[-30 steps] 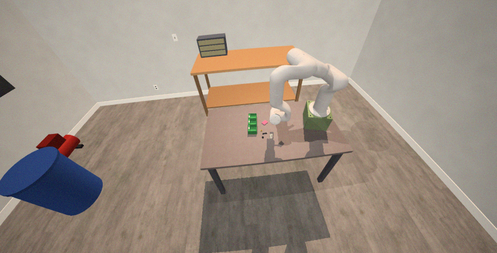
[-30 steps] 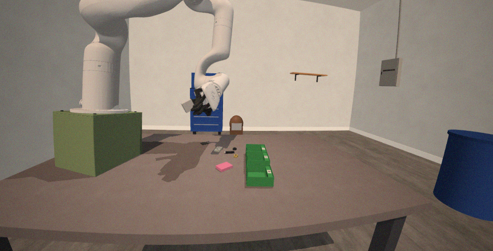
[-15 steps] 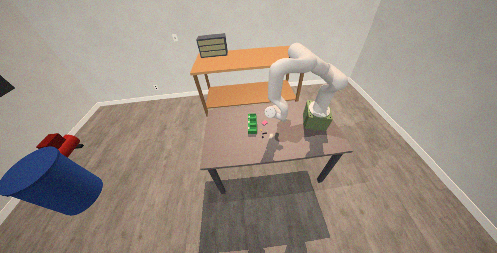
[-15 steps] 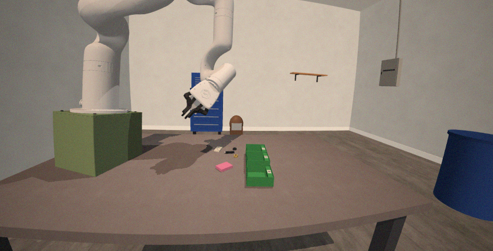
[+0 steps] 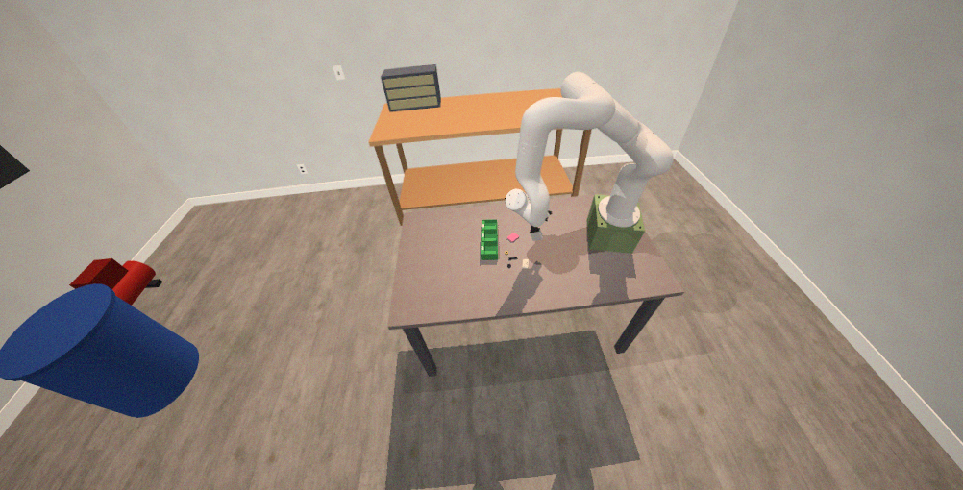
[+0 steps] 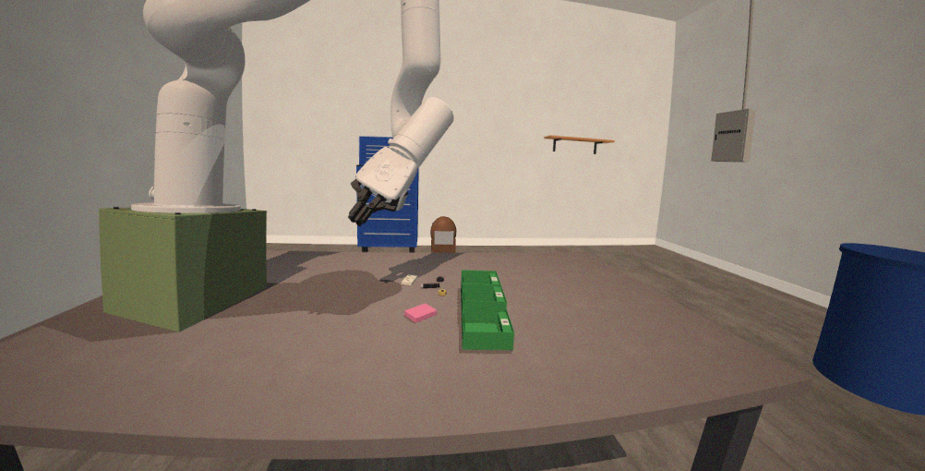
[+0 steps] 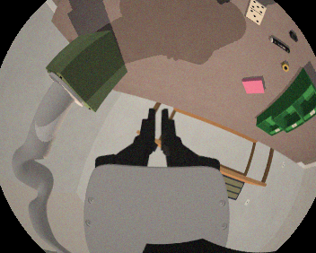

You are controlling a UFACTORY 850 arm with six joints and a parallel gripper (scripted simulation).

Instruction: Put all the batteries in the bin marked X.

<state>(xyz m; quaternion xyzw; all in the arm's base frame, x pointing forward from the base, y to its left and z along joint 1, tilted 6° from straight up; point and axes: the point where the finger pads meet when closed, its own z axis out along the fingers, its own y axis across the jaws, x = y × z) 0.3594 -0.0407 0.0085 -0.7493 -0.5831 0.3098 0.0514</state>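
My hand is 250 mm short of the green bin, 80 mm to the left of it and 170 mm above it. The rest, counted from my hand: pink block 120 mm ahead, 70 mm to the right, 190 mm below; then black cylinder 150 mm ahead, 60 mm to the left, 190 mm below; then domino 110 mm ahead, 100 mm to the left, 190 mm below.
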